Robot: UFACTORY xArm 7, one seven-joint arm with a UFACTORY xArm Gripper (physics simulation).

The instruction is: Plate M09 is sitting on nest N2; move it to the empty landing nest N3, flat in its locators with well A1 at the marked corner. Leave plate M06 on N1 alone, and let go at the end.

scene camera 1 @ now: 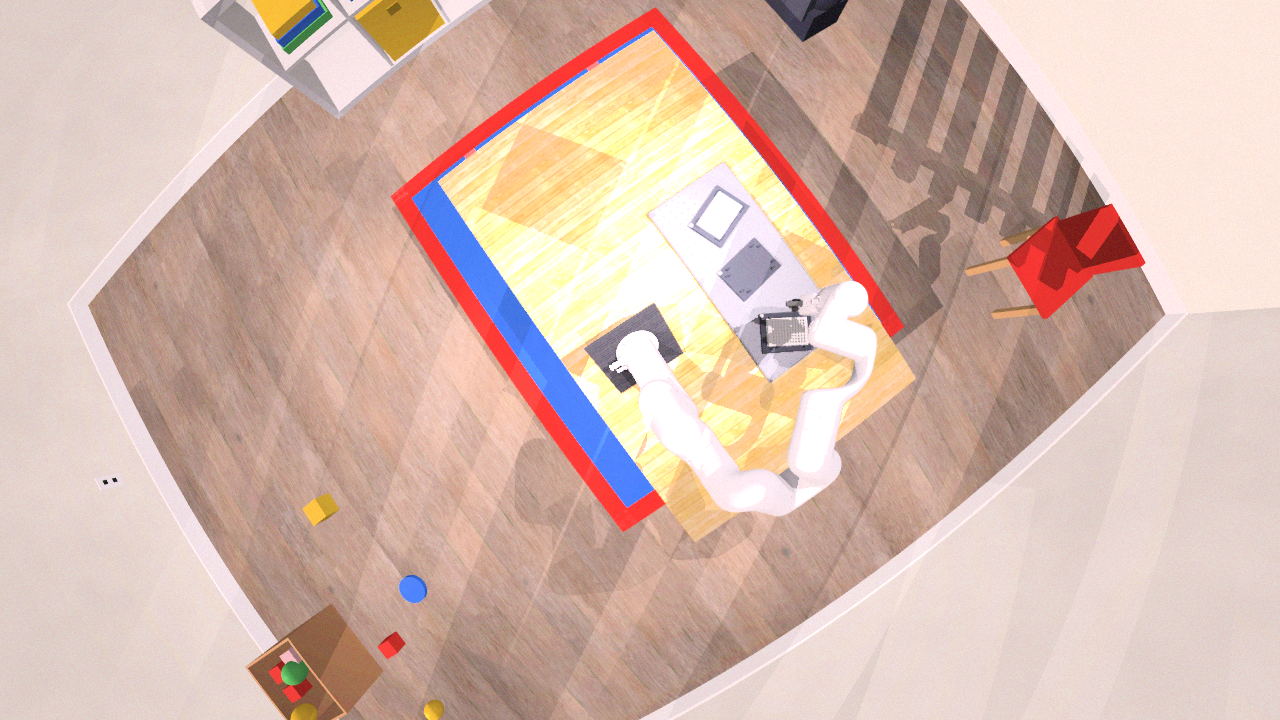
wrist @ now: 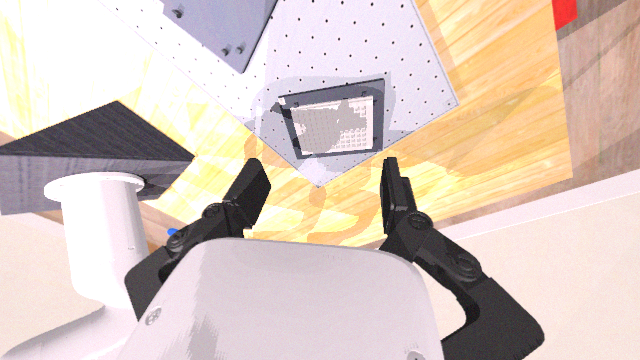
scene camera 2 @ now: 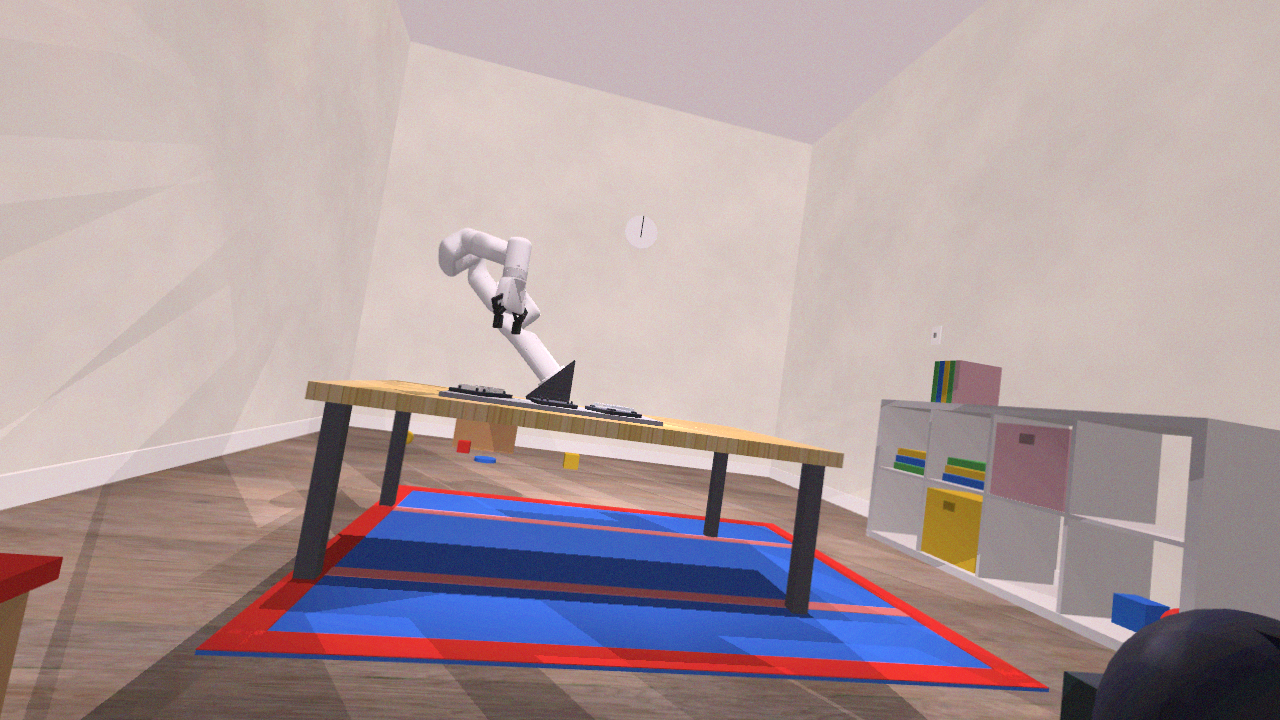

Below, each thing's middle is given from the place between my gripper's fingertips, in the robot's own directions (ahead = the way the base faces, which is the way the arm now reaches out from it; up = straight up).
Labels:
Now: the dark-framed plate (scene camera 1: 780,331) 19 cm below my hand, 5 cm to the right of it and 3 cm behind it.

